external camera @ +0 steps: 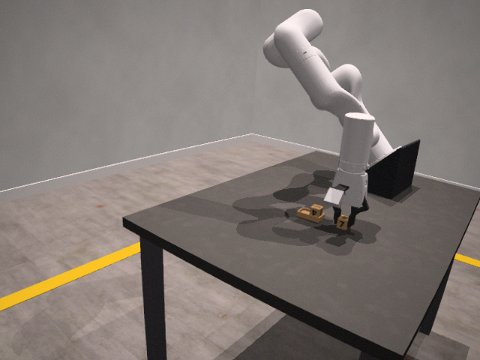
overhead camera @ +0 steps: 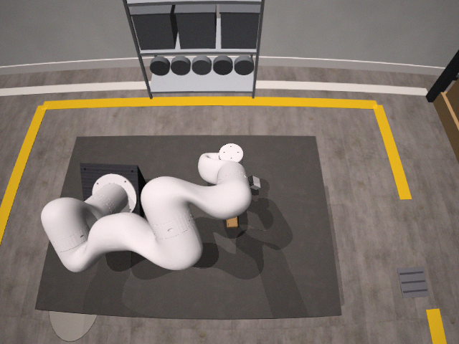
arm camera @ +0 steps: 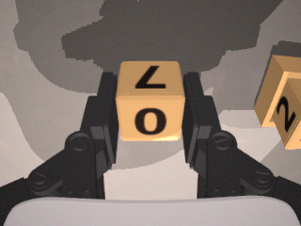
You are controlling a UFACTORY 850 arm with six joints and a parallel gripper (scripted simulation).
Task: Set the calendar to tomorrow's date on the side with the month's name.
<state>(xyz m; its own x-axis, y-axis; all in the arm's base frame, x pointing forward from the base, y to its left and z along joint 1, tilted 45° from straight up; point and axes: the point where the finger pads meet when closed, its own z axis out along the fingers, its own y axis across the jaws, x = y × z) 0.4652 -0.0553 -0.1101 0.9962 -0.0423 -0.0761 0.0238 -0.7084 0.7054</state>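
Right now the calendar cube is 10 mm below my hand. From my hand the other things lie so: wooden tray 110 mm to the right, 20 mm below.
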